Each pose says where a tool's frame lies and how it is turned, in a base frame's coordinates. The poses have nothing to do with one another.
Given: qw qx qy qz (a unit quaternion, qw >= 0); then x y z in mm.
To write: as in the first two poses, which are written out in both.
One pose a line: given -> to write
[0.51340 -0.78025 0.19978 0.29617 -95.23 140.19 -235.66] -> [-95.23 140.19 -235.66 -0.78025 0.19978 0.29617 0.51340]
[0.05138 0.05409 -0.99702 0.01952 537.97 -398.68 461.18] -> [537.97 -398.68 461.18 0.05409 -0.99702 0.01952 0.05138]
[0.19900 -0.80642 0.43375 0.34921 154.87 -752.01 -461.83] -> [154.87 -752.01 -461.83 -0.80642 0.43375 0.34921 0.19900]
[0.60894 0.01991 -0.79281 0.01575 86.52 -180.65 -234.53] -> [86.52 -180.65 -234.53 0.01991 -0.79281 0.01575 0.60894]
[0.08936 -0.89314 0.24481 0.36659 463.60 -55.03 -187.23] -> [463.60 -55.03 -187.23 -0.89314 0.24481 0.36659 0.08936]
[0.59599 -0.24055 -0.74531 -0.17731 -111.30 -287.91 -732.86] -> [-111.30 -287.91 -732.86 -0.24055 -0.74531 -0.17731 0.59599]
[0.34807 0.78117 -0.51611 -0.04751 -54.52 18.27 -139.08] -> [-54.52 18.27 -139.08 0.78117 -0.51611 -0.04751 0.34807]
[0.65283 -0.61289 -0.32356 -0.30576 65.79 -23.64 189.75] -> [65.79 -23.64 189.75 -0.61289 -0.32356 -0.30576 0.65283]
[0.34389 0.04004 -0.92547 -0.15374 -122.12 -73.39 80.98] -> [-122.12 -73.39 80.98 0.04004 -0.92547 -0.15374 0.34389]
